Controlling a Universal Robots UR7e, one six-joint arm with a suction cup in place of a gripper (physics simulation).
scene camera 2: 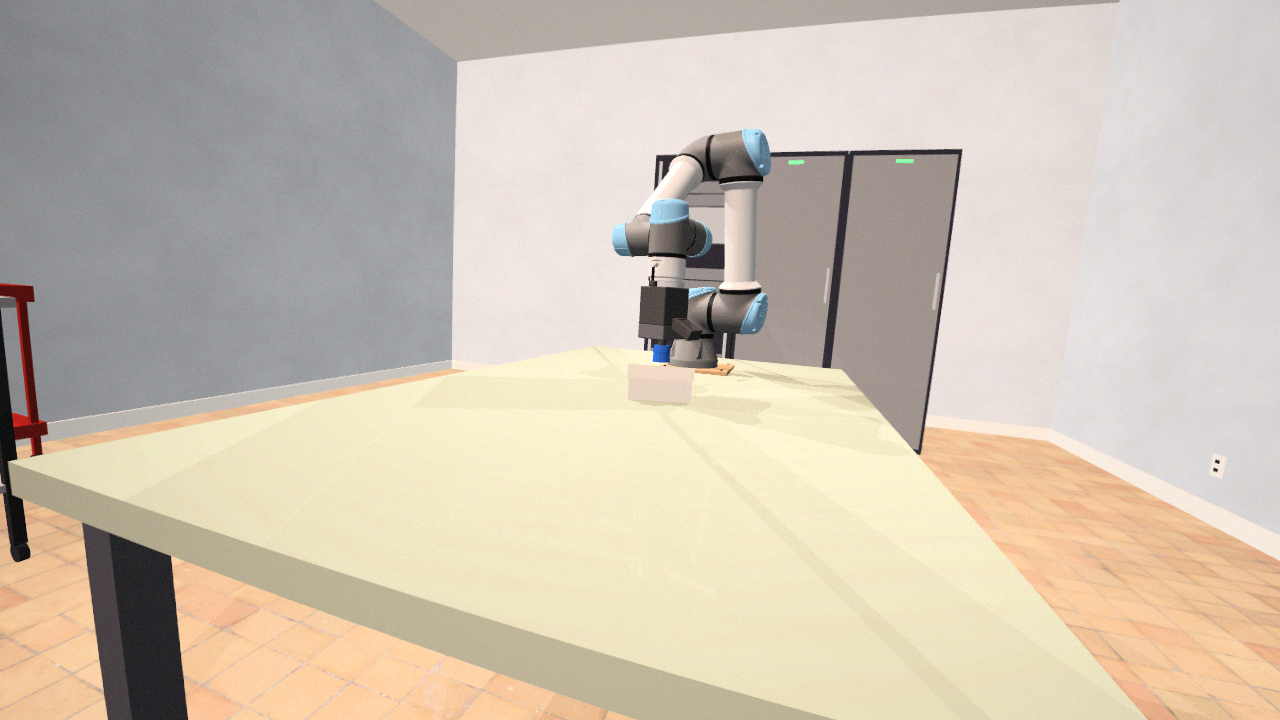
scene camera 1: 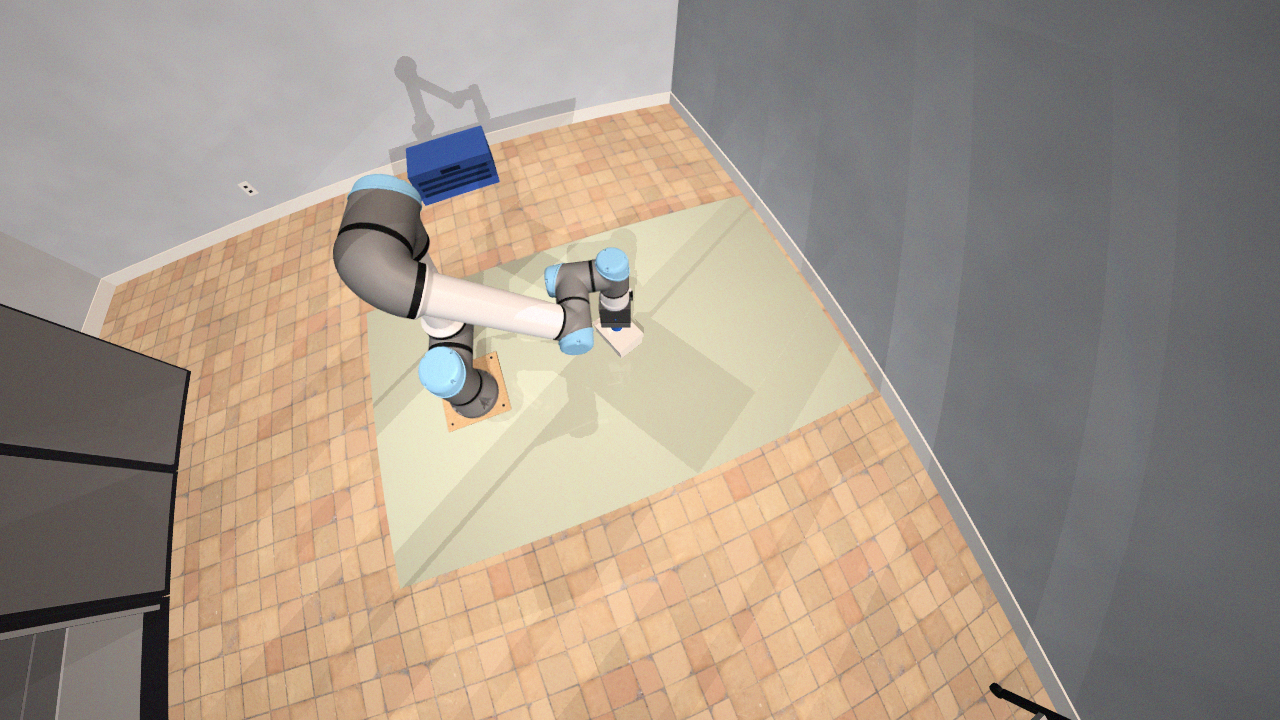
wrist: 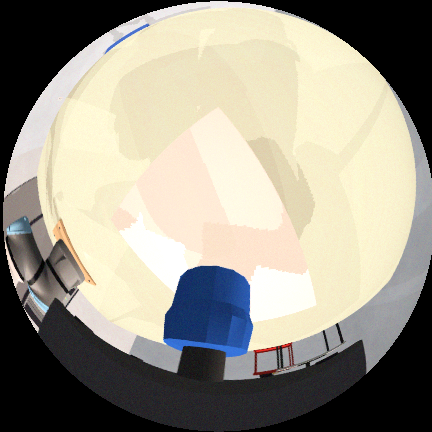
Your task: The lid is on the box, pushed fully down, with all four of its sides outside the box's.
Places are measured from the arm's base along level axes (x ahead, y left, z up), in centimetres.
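Pixels of known places: hand, tool point: (scene camera 2: 661,361) (wrist: 213,290); arm's base, link origin: (scene camera 2: 692,365) (scene camera 1: 475,394) (wrist: 70,259).
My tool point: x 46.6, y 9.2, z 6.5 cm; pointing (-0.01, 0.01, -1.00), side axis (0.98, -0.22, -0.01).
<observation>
Ahead of a thing's pixels: the offset from my tool point to its top centre. Level surfaces: height alone.
The pale pink-white lid {dx +0.3, dy -0.1, dz -0.2 cm} (scene camera 1: 629,337) (scene camera 2: 660,373) (wrist: 255,245) lies on the box {dx +0.5, dy +0.0, dz -2.6 cm} (scene camera 2: 659,394) of the same colour and looks about level. In the scene camera 2 view its front side shows as a band over the box's upper part, a little wider at the right; the box's lower part shows beneath. The lid's far sides are hidden, so I cannot tell if all four sides are outside the box's. My gripper, a blue suction cup (scene camera 1: 616,328) (scene camera 2: 660,360) (wrist: 215,270), is open, with nothing held. It points down at the lid, very close above or touching; which, I cannot tell.
The box stands on the pale green table {dz -7.3 cm} (scene camera 1: 501,501) (scene camera 2: 537,501). The arm's base is bolted to an orange plate (scene camera 1: 501,394) (wrist: 75,254) on the table. A blue cabinet (scene camera 1: 450,161) stands on the floor by the wall. A red-framed cart (scene camera 2: 26,358) stands beyond the table.
</observation>
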